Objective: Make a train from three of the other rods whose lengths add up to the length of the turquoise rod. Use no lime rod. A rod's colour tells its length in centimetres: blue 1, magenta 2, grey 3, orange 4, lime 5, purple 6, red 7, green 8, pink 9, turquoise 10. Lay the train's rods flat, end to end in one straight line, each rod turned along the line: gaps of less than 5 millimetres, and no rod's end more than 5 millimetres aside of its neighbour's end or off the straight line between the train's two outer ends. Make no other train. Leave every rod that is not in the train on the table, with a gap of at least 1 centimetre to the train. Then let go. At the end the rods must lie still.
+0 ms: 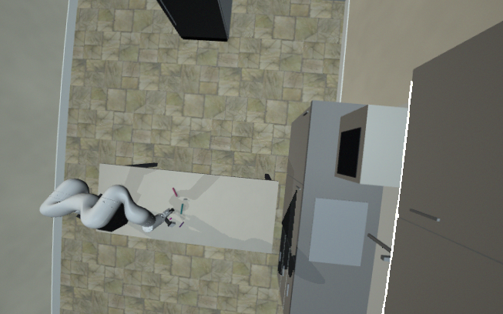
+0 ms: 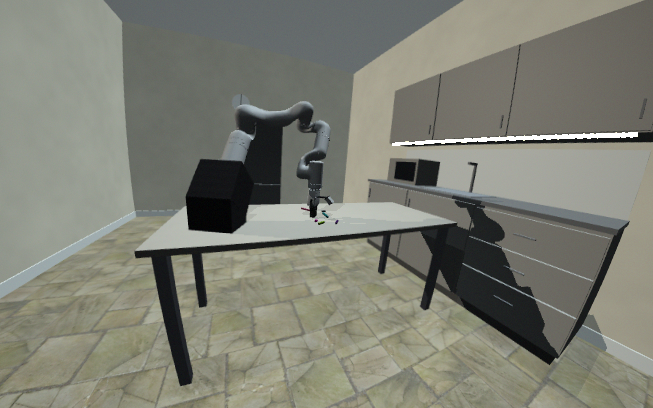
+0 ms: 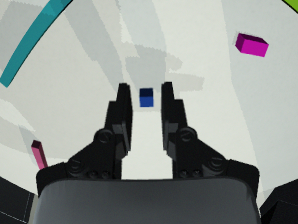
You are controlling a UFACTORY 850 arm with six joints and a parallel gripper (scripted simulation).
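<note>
The small blue rod lies 20 mm below my hand. From my hand the other things lie so: lime rod 10 mm ahead, 130 mm to the right, 20 mm below; turquoise rod 90 mm ahead, 20 mm to the left, 20 mm below; magenta rod 10 mm behind, 80 mm to the right, 20 mm below.
</note>
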